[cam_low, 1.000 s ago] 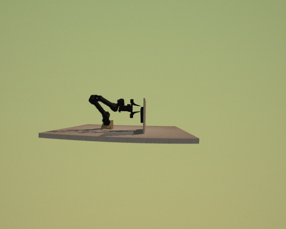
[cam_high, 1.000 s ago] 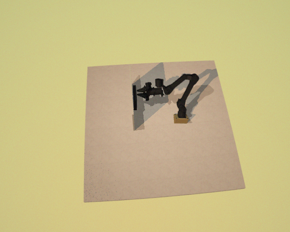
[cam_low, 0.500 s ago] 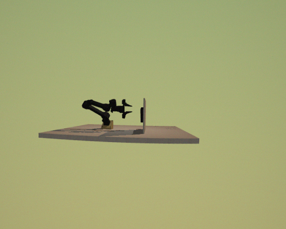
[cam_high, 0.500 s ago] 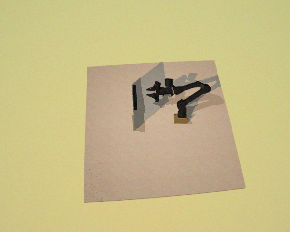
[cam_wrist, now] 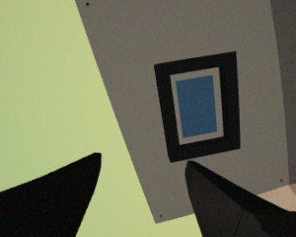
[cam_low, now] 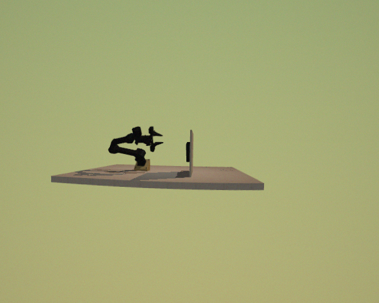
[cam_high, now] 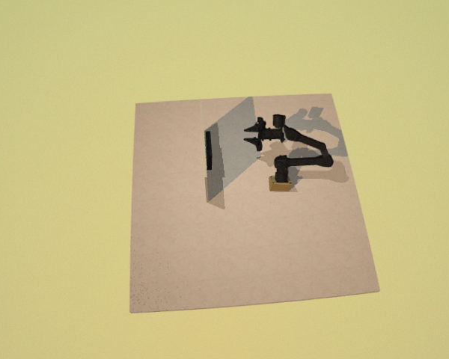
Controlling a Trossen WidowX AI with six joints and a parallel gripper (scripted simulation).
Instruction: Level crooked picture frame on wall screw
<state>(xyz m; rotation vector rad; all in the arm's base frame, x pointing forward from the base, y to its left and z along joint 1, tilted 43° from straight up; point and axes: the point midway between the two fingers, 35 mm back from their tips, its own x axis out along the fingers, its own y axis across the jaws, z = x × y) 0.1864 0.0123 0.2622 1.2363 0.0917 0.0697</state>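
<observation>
Right now my gripper tip is 19 cm short of the picture frame, 9 cm above it and 5 cm to the right of it. Round my gripper tip: wall panel: 20 cm ahead, 10 cm below, 5 cm to the left.
</observation>
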